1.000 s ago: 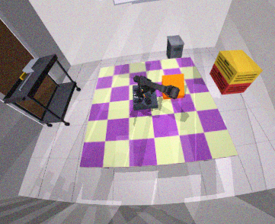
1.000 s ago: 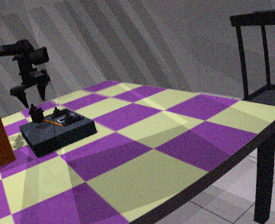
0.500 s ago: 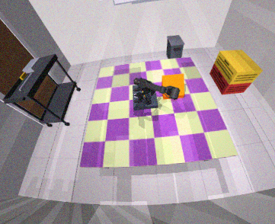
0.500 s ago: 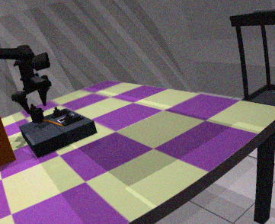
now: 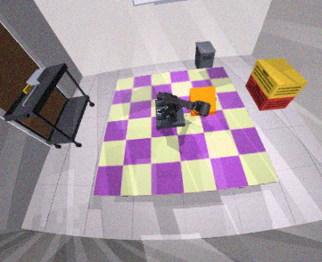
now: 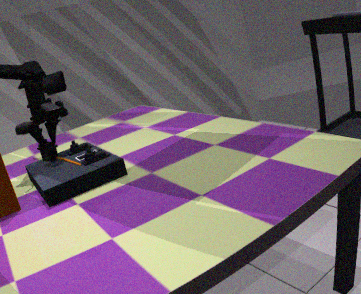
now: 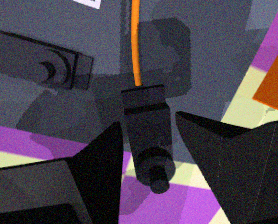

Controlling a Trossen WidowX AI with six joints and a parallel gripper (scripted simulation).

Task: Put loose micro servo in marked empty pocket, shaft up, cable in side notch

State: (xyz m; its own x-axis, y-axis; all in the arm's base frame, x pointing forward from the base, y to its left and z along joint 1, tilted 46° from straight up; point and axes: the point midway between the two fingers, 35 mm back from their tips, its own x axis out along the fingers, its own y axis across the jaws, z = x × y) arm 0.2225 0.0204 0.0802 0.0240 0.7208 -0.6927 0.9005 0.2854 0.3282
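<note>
The dark grey robot deck lies 9 cm to the right of my gripper tip, 7 cm below it and 1 cm behind it.
</note>
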